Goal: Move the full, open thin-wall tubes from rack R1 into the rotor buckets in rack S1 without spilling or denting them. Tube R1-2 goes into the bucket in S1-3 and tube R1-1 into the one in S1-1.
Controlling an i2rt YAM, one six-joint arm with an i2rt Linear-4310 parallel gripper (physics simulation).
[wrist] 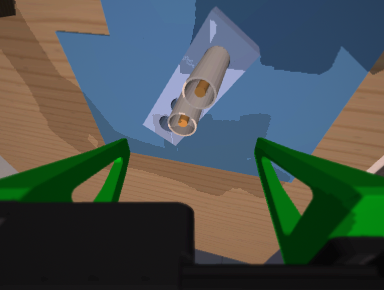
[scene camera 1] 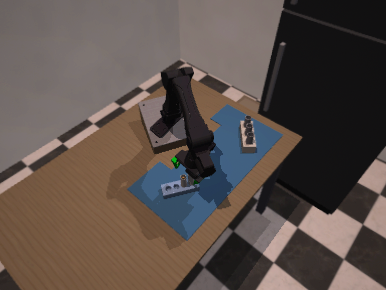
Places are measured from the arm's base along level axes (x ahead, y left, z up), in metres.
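Where they show: gripper, between the fingertips: (wrist: 192,145) (scene camera 1: 185,175); arm's base, origin of its link: (scene camera 1: 168,120).
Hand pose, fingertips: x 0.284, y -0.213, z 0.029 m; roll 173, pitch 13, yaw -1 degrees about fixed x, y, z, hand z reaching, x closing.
Each offset is from my fingertips to the top centre of the thing. Level surfaces: height alone.
Rack R1 @[dz -0.087, dx -0.025, dy -0.009 m] (scene camera 1: 172,194) (wrist: 235,42) is a pale blue-grey block on the blue mat. Two thin-wall tubes with orange inside stand in neighbouring holes: one tube @[dz -0.020, dx -0.015, dy +0.003 m] (scene camera 1: 183,181) (wrist: 183,109) is nearer the empty holes, and the other tube @[dz -0.020, dx +0.003, dy +0.032 m] (scene camera 1: 191,179) (wrist: 214,67) is partly hidden by the gripper in the scene view. Their labels cannot be read. Rack S1 @[dz -0.070, dx +0.045, dy +0.416 m] (scene camera 1: 248,148), whitish, stands at the mat's far right with dark buckets (scene camera 1: 250,138) in a row; it does not show in the wrist view. My gripper (scene camera 1: 186,172) (wrist: 192,145) is open and empty, above and close to R1, with neither tube between its fingertips.
The blue mat @[dz -0.116 m] (scene camera 1: 187,225) (wrist: 130,65) lies on the wooden table @[dz -0.119 m] (scene camera 1: 60,220) (wrist: 340,130). The arm's grey base block (scene camera 1: 147,116) is behind R1. A black fridge (scene camera 1: 325,100) stands beyond the table's far right edge.
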